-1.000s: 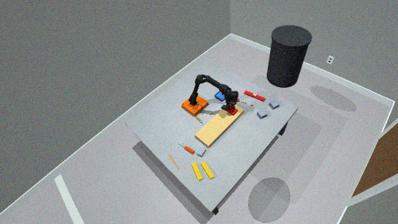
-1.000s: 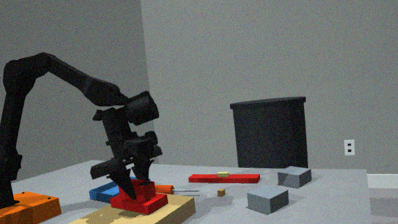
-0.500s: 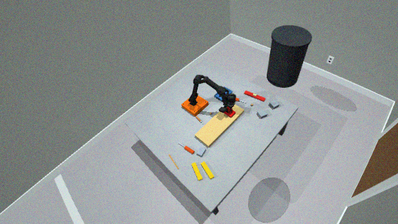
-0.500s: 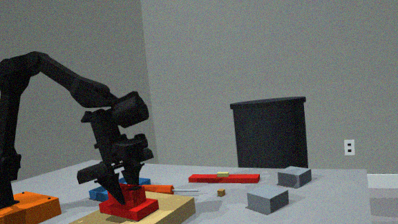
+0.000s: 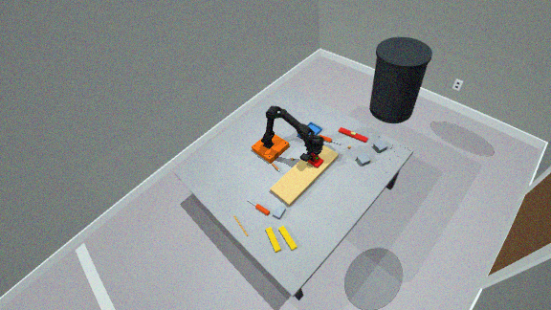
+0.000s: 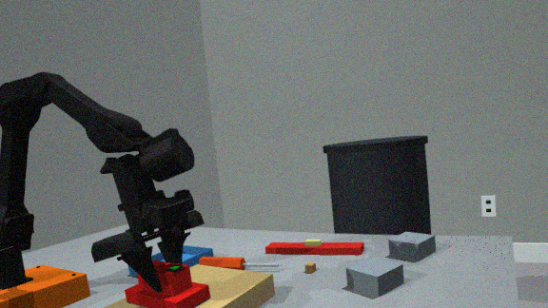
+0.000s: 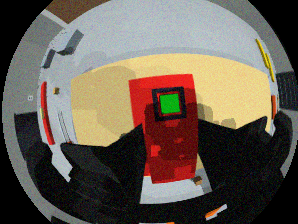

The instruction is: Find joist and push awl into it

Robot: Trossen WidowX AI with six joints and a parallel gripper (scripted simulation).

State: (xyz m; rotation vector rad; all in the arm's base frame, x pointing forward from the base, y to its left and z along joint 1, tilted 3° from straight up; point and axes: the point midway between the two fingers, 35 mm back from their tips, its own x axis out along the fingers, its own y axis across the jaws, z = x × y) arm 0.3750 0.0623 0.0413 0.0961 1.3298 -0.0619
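The blue tray lies 210 mm behind my gripper tip, 230 mm to the left of it and 50 mm below it. Round my gripper tip: awl: 200 mm behind, 180 mm to the right, 60 mm below; then red stud finder: 20 mm above; then red level: 90 mm ahead, 390 mm to the left, 50 mm below.
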